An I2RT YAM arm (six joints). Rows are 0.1 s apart.
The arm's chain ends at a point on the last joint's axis. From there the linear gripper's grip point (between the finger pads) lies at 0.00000 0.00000 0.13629 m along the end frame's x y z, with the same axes.
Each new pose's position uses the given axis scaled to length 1; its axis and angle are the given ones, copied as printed.
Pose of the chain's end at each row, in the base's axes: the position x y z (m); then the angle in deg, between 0 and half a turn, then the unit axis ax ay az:
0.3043, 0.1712, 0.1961, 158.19, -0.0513, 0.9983, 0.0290
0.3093, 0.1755, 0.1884, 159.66, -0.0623, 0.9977, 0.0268
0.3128, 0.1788, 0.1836, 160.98, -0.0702, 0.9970, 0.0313
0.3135, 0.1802, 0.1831, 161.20, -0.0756, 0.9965, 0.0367
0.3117, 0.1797, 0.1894, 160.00, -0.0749, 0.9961, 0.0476
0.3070, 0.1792, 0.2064, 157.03, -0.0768, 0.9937, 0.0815
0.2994, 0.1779, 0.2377, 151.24, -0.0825, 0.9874, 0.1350
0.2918, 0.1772, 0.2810, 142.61, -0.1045, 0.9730, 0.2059
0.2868, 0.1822, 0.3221, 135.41, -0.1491, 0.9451, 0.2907
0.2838, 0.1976, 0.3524, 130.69, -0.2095, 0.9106, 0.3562
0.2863, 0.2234, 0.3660, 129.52, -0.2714, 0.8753, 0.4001
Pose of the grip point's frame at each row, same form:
0.3545, 0.1814, 0.0698, 158.19, -0.0513, 0.9983, 0.0290
0.3561, 0.1855, 0.0608, 159.66, -0.0623, 0.9977, 0.0268
0.3565, 0.1902, 0.0550, 160.98, -0.0702, 0.9970, 0.0313
0.3565, 0.1932, 0.0544, 161.20, -0.0756, 0.9965, 0.0367
0.3572, 0.1957, 0.0619, 160.00, -0.0749, 0.9961, 0.0476
0.3582, 0.2045, 0.0827, 157.03, -0.0768, 0.9937, 0.0815
0.3613, 0.2174, 0.1229, 151.24, -0.0825, 0.9874, 0.1350
0.3671, 0.2348, 0.1831, 142.61, -0.1045, 0.9730, 0.2059
0.3671, 0.2606, 0.2448, 135.41, -0.1491, 0.9451, 0.2907
0.3611, 0.2923, 0.2921, 130.69, -0.2095, 0.9106, 0.3562
0.3541, 0.3300, 0.3150, 129.52, -0.2714, 0.8753, 0.4001

